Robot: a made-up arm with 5 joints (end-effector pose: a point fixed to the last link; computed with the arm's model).
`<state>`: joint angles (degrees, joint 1 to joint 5).
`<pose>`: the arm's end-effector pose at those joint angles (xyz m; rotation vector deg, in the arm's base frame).
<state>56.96 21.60 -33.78 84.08 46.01</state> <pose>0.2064 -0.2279 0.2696 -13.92 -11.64 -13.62</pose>
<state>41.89 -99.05 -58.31 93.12 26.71</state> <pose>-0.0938 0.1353 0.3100 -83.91 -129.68 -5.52</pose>
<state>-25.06 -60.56 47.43 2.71 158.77</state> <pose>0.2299 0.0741 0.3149 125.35 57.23 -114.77</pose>
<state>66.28 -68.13 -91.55 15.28 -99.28</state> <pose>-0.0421 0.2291 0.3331 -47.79 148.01 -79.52</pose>
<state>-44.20 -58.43 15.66 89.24 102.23</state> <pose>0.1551 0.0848 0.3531 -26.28 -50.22 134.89</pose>
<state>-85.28 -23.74 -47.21 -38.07 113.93</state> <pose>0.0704 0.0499 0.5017 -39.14 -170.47 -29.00</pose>
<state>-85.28 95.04 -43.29 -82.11 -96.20</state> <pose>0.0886 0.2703 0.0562 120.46 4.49 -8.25</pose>
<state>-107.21 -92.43 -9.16 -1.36 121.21</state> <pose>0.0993 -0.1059 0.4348 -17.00 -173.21 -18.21</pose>
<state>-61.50 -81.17 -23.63 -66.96 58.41</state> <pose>-0.0071 -0.1361 0.4095 -5.78 112.53 83.22</pose>
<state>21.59 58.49 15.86 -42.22 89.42</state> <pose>0.2569 -0.0809 0.0292 -49.30 -35.68 59.18</pose>
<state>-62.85 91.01 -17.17 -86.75 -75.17</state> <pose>0.1659 0.1933 0.0153 97.16 -34.59 -10.80</pose>
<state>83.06 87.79 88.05 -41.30 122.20</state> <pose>0.0477 0.0919 0.1251 44.40 -8.82 34.48</pose>
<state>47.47 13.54 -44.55 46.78 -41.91</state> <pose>0.2398 -0.1986 0.3619 -1.98 -81.71 -77.80</pose>
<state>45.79 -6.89 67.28 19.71 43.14</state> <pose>0.1595 -0.1050 0.0881 -6.76 -7.23 -5.43</pose>
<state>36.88 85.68 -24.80 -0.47 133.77</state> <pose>0.2480 -0.1437 -0.0117 -32.94 -3.50 91.80</pose>
